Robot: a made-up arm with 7 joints. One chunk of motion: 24 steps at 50 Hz.
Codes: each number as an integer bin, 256 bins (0 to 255) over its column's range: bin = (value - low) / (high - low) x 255, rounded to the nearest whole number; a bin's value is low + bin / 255 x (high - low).
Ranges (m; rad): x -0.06..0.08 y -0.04..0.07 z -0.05..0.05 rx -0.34..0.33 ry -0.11..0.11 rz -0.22..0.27
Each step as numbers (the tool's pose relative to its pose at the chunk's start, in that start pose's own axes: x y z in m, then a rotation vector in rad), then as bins.
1 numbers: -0.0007 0.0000 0.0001 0.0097 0.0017 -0.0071
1 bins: 108 93 128 133 129 111
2 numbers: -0.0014 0.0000 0.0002 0.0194 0.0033 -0.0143
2 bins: 107 93 128 137 131 107
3 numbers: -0.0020 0.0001 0.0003 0.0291 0.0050 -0.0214
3 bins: 106 93 128 140 133 103
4 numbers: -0.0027 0.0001 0.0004 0.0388 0.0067 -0.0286
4 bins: 104 93 129 144 135 100
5 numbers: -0.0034 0.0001 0.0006 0.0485 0.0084 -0.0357
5 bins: 103 93 129 148 137 96
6 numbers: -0.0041 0.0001 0.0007 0.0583 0.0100 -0.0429
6 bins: 102 93 129 152 139 92
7 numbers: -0.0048 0.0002 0.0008 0.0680 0.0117 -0.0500
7 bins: 101 93 130 155 141 88
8 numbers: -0.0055 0.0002 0.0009 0.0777 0.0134 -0.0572
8 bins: 99 93 130 159 143 85
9 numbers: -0.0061 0.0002 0.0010 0.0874 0.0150 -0.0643
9 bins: 98 93 130 163 145 81
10 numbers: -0.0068 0.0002 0.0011 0.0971 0.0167 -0.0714
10 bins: 97 93 130 166 147 77
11 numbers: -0.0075 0.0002 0.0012 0.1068 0.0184 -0.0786
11 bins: 96 93 131 170 149 74
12 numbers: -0.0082 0.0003 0.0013 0.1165 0.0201 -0.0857
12 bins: 94 93 131 174 151 70
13 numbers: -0.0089 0.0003 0.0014 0.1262 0.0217 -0.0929
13 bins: 93 93 131 177 153 66
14 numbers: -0.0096 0.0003 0.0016 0.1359 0.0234 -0.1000
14 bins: 92 93 132 181 155 62
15 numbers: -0.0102 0.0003 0.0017 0.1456 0.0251 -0.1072
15 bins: 91 93 132 185 157 59
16 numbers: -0.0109 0.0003 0.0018 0.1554 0.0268 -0.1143
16 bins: 89 93 132 189 159 55
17 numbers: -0.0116 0.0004 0.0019 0.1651 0.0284 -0.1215
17 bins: 88 94 132 192 160 51
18 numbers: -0.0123 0.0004 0.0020 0.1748 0.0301 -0.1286
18 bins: 87 94 133 196 162 48
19 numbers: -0.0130 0.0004 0.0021 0.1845 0.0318 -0.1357
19 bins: 86 94 133 200 164 44
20 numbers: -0.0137 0.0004 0.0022 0.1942 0.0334 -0.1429
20 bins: 84 94 133 203 166 40
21 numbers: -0.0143 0.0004 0.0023 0.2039 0.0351 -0.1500
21 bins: 83 94 133 207 168 36
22 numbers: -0.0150 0.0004 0.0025 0.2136 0.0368 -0.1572
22 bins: 82 94 134 211 170 33
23 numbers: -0.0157 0.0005 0.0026 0.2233 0.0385 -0.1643
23 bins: 81 94 134 214 172 29
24 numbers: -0.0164 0.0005 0.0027 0.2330 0.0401 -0.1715
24 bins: 79 94 134 218 174 25
